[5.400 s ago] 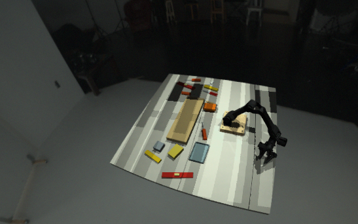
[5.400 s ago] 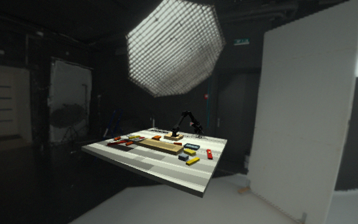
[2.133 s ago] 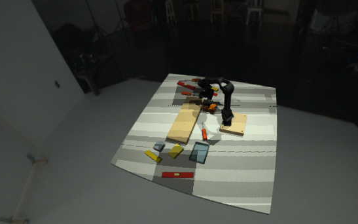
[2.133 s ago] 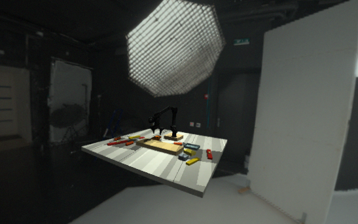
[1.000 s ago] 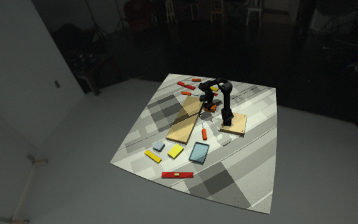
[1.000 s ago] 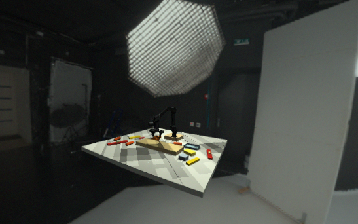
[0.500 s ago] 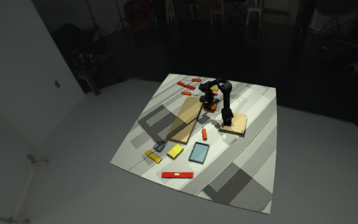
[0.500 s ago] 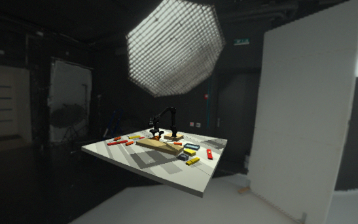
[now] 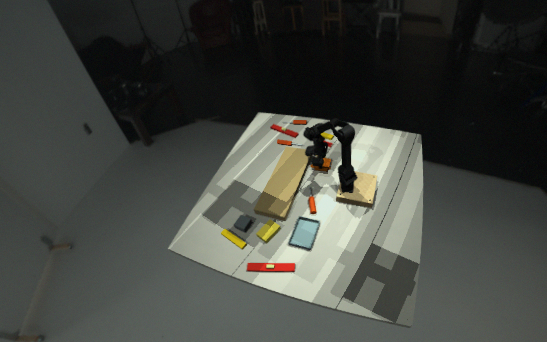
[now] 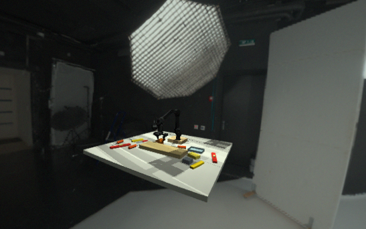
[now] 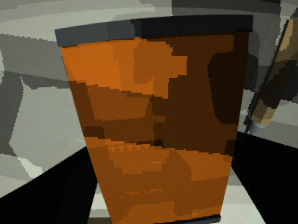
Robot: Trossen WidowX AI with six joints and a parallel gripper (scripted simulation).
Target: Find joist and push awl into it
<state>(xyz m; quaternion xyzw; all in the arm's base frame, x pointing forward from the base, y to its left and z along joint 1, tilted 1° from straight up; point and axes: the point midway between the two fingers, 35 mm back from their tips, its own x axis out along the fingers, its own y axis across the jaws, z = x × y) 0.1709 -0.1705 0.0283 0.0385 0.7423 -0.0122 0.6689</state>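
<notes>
The awl is 9 cm to the right of my gripper tip, 4 cm below it and 1 cm behind it. From my gripper tip the other things lie so: blue-grey tray: 46 cm to the left, 3 cm below, 3 cm ahead; then stud finder: 3 cm below, 1 cm behind; then yellow block: 48 cm to the left, 21 cm ahead, 3 cm below.
</notes>
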